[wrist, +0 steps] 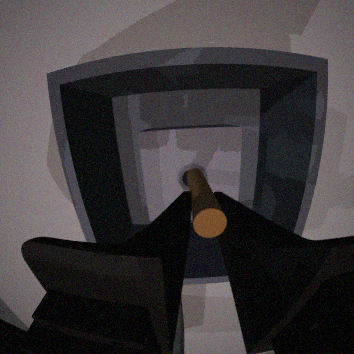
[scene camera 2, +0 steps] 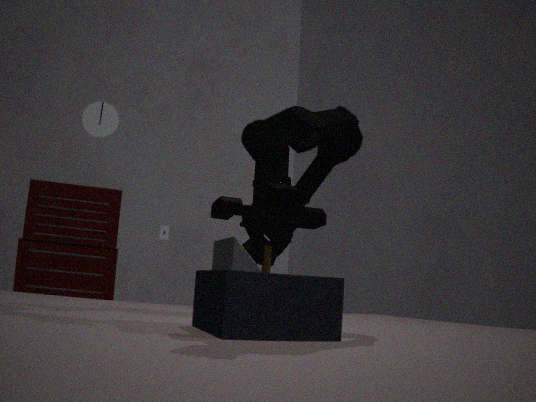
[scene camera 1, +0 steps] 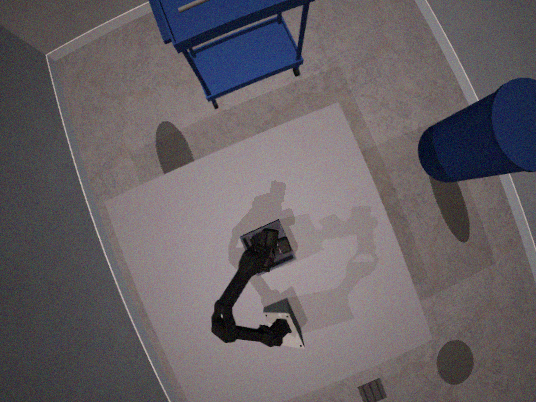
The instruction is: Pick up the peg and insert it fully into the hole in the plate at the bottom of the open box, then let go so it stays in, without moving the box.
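Pixels of known places: gripper, fingertip midpoint: (wrist: 201,198) (scene camera 2: 265,265); arm's base at its link origin: (scene camera 2: 243,259) (scene camera 1: 284,325).
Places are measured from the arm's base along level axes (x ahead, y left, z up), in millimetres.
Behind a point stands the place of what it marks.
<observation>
The dark box (scene camera 1: 289,259) {x 248, y -133, z -52 mm} (scene camera 2: 282,310) {x 427, y -71, z -93 mm} (wrist: 200,56) {x 421, y -71, z -40 mm} stands open side up on the pale surface. In the wrist view the light plate (wrist: 225,162) {x 346, y -97, z -80 mm} lies at its bottom, with a round hole (wrist: 184,179) {x 326, y -60, z -93 mm} partly hidden by the peg. The brown round peg (scene camera 2: 267,259) {x 349, y -70, z -16 mm} (wrist: 202,197) {x 350, y -67, z -6 mm} is between the fingers. Its upper end shows above the box rim in scene camera 2. In the wrist view its lower end overlaps the right part of the hole; whether it is in the hole or above it I cannot tell. My gripper (scene camera 2: 268,261) {x 340, y -69, z -25 mm} (wrist: 201,198) {x 340, y -69, z -25 mm} is shut on the peg, over the box.
The arm's pale wedge-shaped base (scene camera 1: 294,339) {x -68, y -19, z 18 mm} (scene camera 2: 225,255) {x 5, y -47, z 5 mm} stands near the box. The box walls surround the plate on all sides. Farther off are a blue cart (scene camera 1: 255,91), a large blue cylinder (scene camera 1: 465,135) and a red cabinet (scene camera 2: 72,215).
</observation>
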